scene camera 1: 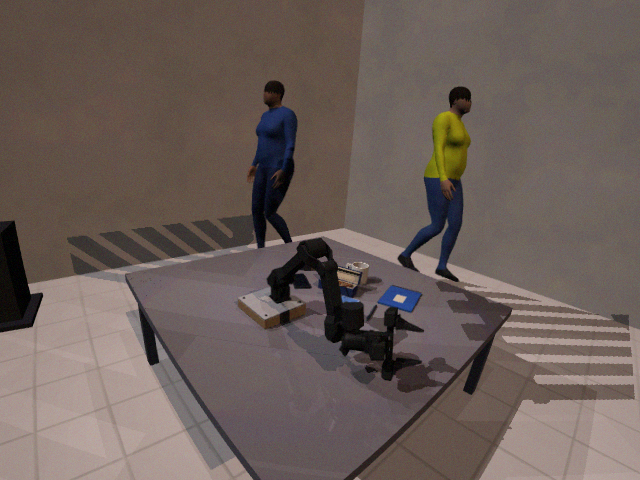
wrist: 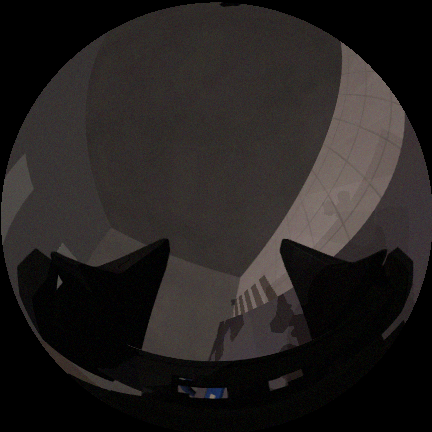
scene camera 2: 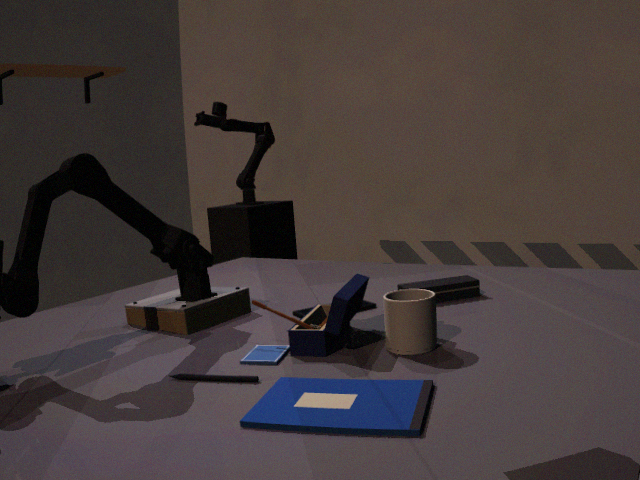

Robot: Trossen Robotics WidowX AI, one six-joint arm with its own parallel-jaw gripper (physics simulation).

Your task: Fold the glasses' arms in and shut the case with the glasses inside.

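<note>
The dark blue glasses case stands on the table with its lid raised. The glasses are in it; one orange-brown arm sticks out over the case's rim and up to the left in scene camera 2. The state of the other arm is hard to tell. My gripper is open, its two fingers wide apart with nothing between them. It hangs above the table near its edge, well away from the case, on the near side in scene camera 1. Scene camera 2 does not show the fingertips clearly.
A cream mug stands beside the case. A blue notebook, a light blue card and a dark pen lie near it. A long dark box lies behind the mug.
</note>
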